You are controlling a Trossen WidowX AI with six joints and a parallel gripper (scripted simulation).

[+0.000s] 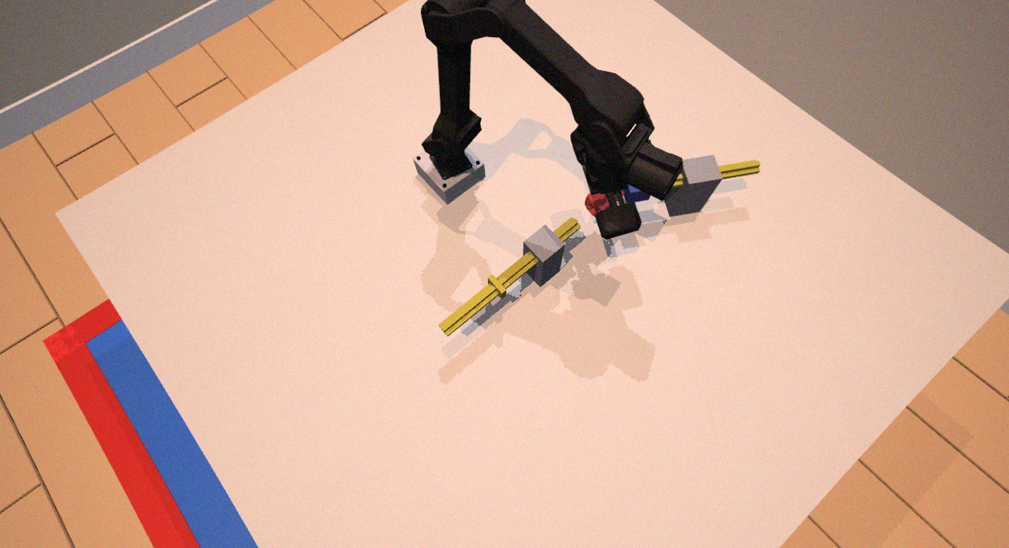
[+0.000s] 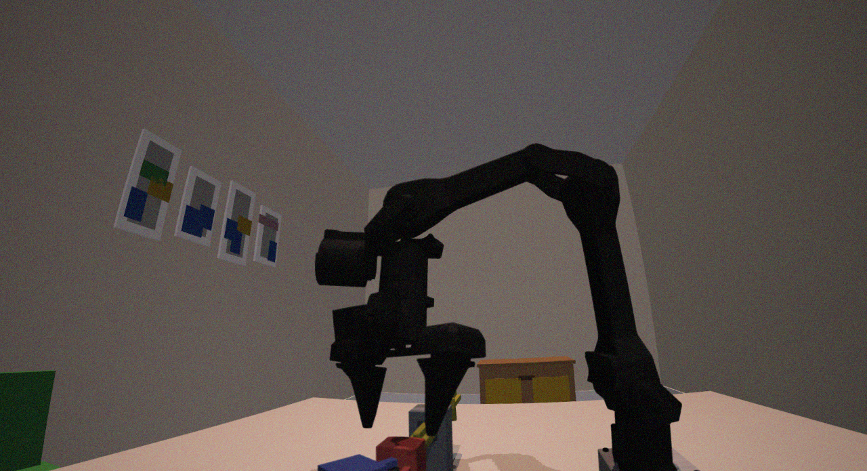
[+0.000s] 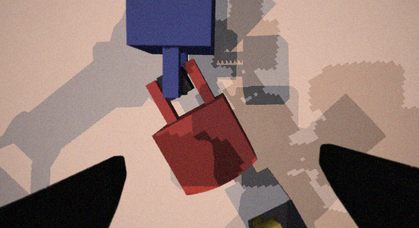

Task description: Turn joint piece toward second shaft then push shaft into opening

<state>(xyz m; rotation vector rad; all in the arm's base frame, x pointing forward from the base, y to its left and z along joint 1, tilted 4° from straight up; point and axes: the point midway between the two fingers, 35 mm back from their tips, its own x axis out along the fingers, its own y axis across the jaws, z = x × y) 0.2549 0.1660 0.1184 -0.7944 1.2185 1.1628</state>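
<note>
Now: gripper tip 10 mm past the red joint piece, 10 mm to the right of it and 30 mm above it.
</note>
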